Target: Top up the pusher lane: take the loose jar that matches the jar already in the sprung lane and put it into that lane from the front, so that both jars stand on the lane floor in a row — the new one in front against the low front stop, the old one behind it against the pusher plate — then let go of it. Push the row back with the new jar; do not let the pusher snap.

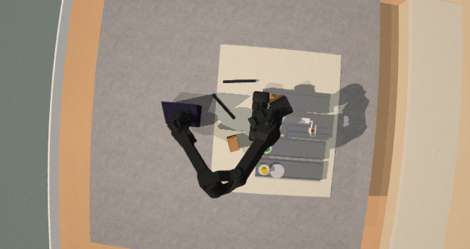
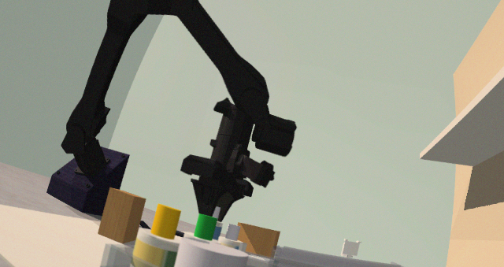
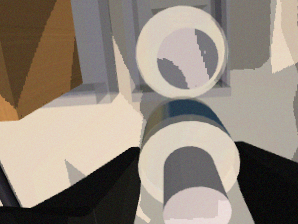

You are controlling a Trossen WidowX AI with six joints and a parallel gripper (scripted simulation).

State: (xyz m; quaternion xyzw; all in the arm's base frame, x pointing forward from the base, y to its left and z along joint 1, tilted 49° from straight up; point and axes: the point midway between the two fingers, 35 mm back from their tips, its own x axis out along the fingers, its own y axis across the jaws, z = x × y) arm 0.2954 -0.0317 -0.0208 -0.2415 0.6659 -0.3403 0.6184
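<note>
My gripper tip is now 190 mm short of the sprung lane, 40 mm to the left of it and 40 mm above it. From my gripper tip the other things lie so: wooden block (100 mm behind, 110 mm to the right, 20 mm below); then white pusher plate (150 mm ahead, 40 mm to the right, 10 mm below).
</note>
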